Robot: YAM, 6 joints.
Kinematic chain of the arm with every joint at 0, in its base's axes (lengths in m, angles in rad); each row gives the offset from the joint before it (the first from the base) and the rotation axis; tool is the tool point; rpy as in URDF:
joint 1: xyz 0 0 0.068 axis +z
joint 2: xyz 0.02 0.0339 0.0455 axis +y
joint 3: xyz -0.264 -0.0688 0 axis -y
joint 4: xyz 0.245 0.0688 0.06 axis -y
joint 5: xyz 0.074 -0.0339 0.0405 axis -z
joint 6: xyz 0.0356 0 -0.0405 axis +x
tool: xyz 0 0 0 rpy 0 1.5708 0
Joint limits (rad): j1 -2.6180..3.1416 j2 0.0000..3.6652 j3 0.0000..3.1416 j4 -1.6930..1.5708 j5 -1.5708..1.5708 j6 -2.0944..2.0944
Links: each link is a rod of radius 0.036 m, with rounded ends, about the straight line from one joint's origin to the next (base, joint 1, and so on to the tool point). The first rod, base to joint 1, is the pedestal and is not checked.
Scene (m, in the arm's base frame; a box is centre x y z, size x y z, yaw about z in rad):
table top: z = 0
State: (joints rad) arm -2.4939 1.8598 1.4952 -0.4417 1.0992 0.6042
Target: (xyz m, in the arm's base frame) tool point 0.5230 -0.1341 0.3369
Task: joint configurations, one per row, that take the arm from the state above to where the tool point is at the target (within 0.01 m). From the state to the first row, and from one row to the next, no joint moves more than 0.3 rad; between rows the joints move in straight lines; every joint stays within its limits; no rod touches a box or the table.
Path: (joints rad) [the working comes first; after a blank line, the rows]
Joints at the target: -0.2031 2.2845 2.1999 -0.0708 0.8132 0.6042
Straight joint move there: clear.

1: -2.2075 1.9129 1.5833 -0.3953 1.0635 0.6042
2: -1.9212 1.9660 1.6714 -0.3490 1.0277 0.6042
3: -1.6348 2.0191 1.7595 -0.3026 0.9920 0.6042
4: -1.3485 2.0722 1.8475 -0.2562 0.9562 0.6042
5: -1.0621 2.1252 1.9356 -0.2099 0.9205 0.6042
6: -0.7758 2.1783 2.0237 -0.1635 0.8847 0.6042
7: -0.4894 2.2314 2.1118 -0.1171 0.8490 0.6042
8: -0.2031 2.2845 2.1999 -0.0708 0.8132 0.6042

